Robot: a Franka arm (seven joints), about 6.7 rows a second.
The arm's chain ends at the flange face. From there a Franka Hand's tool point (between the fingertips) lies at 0.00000 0.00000 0.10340 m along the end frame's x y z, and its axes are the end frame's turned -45 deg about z.
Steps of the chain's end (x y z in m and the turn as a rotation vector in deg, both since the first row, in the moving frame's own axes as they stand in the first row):
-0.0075 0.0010 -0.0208 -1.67 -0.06 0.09
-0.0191 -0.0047 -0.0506 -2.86 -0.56 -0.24
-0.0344 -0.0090 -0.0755 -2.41 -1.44 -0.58
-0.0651 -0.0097 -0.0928 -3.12 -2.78 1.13
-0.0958 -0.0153 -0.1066 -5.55 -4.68 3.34
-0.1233 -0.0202 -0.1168 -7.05 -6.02 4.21
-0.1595 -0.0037 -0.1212 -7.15 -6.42 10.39
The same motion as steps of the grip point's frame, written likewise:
-0.0082 -0.0025 -0.0208 -1.14 -1.22 0.09
-0.0145 -0.0139 -0.0507 -1.63 -2.42 -0.24
-0.0229 -0.0294 -0.0756 -0.69 -2.72 -0.58
-0.0467 -0.0525 -0.0931 -0.24 -4.17 1.13
-0.0700 -0.0778 -0.1074 -0.62 -7.23 3.34
-0.0895 -0.1008 -0.1181 -0.73 -9.24 4.21
-0.1274 -0.1160 -0.1226 -0.52 -9.60 10.39

